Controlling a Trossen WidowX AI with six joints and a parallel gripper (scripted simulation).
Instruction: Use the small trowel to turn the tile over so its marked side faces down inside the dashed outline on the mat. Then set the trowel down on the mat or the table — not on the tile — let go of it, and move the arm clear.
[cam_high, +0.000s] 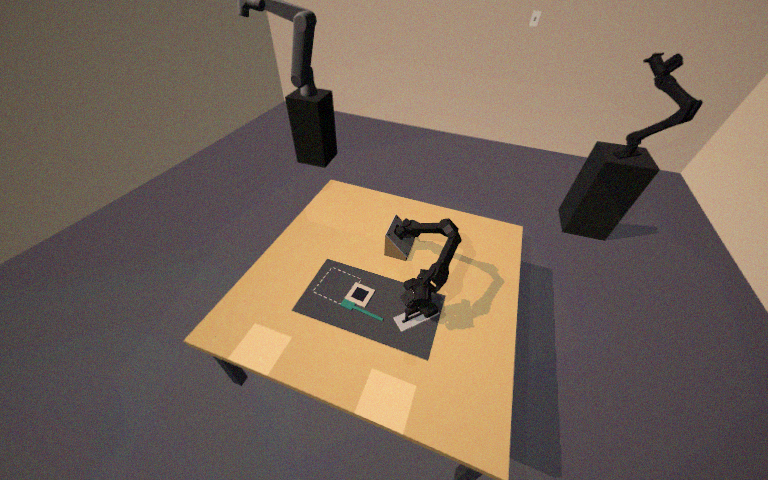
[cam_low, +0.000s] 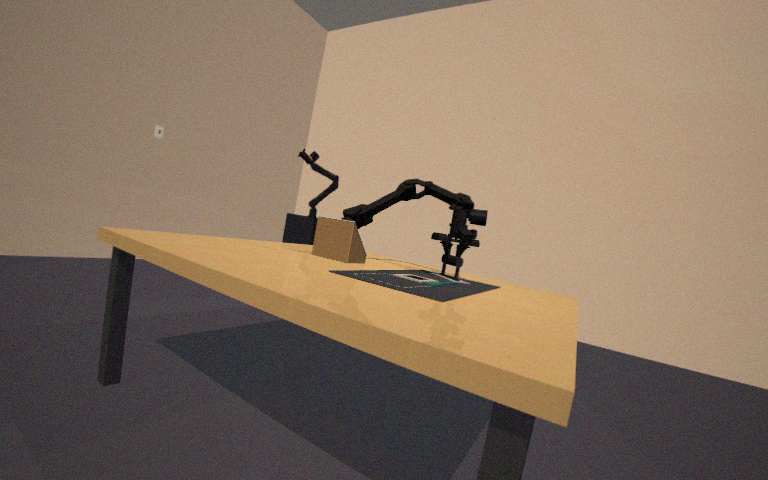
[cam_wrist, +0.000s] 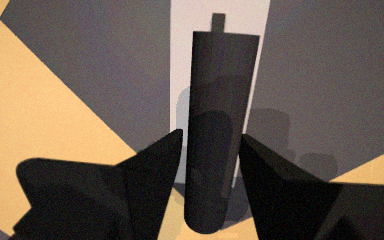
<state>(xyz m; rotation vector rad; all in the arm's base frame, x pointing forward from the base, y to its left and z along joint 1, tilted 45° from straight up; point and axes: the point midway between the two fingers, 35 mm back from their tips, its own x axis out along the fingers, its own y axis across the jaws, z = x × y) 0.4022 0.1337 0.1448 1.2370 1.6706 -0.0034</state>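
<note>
The trowel is 3 cm below my gripper tip, 2 cm to the right of it and 1 cm ahead of it. From my gripper tip the other things lie so: teal strip (27 cm to the right, 6 cm below, 5 cm ahead); then tile (28 cm to the right, 6 cm below, 3 cm behind); then dark grey mat (22 cm to the right, 8 cm below).
</note>
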